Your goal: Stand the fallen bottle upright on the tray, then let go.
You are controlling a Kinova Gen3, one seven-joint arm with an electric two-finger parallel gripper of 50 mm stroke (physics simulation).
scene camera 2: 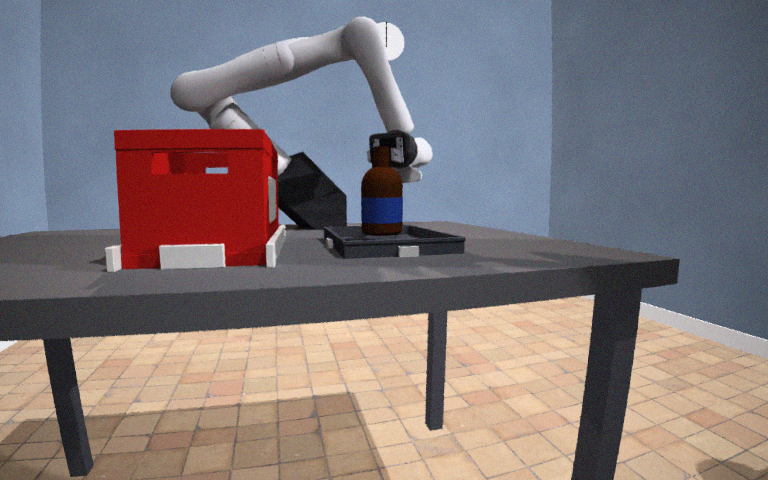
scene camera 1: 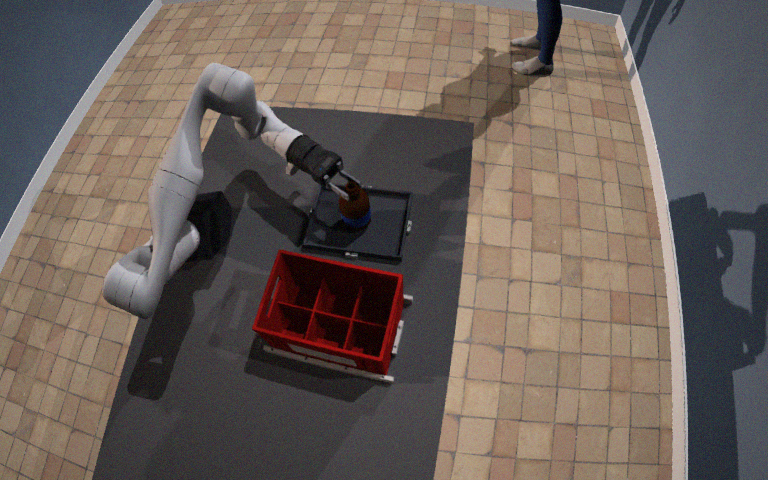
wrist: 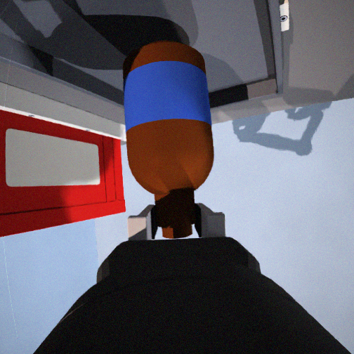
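Where they show: gripper, between the fingertips: (scene camera 2: 380,155) (scene camera 1: 354,191); arm's base, origin of its link: (scene camera 2: 279,171) (scene camera 1: 182,236).
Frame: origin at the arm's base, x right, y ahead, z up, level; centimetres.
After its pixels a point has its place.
Observation:
The brown bottle (scene camera 1: 354,206) @[x -8.3, y 41.7, z -2.5 cm] (scene camera 2: 382,212) @[x -9.6, y 44.6, z -9.4 cm] (wrist: 169,150) with a blue label stands upright, neck up, over the left part of the dark tray (scene camera 1: 405,226) @[x -8.5, y 53.5, z -13.0 cm] (scene camera 2: 368,249) @[x -3.5, y 52.9, z -14.3 cm]. In scene camera 2 its base is inside the tray's outline, low down at or very near the tray floor; whether it touches cannot be told for certain. My gripper (scene camera 1: 351,189) @[x -10.4, y 42.0, z 0.5 cm] (wrist: 175,215) is shut on the bottle's neck, one finger on each side, and reaches in slantwise from the arm's side. In scene camera 2 the fingers are largely hidden behind the neck.
A red crate (scene camera 1: 390,339) @[x 22.8, y 49.9, z -5.0 cm] (scene camera 2: 192,209) @[x 19.9, y 50.6, z -8.1 cm] (wrist: 50,202) with several compartments stands beside the tray, taller than its rim. White brackets (scene camera 1: 328,365) (scene camera 2: 192,255) edge the crate's foot. Small light clips sit at the tray's sides. A person's legs (scene camera 1: 549,33) show beyond the table.

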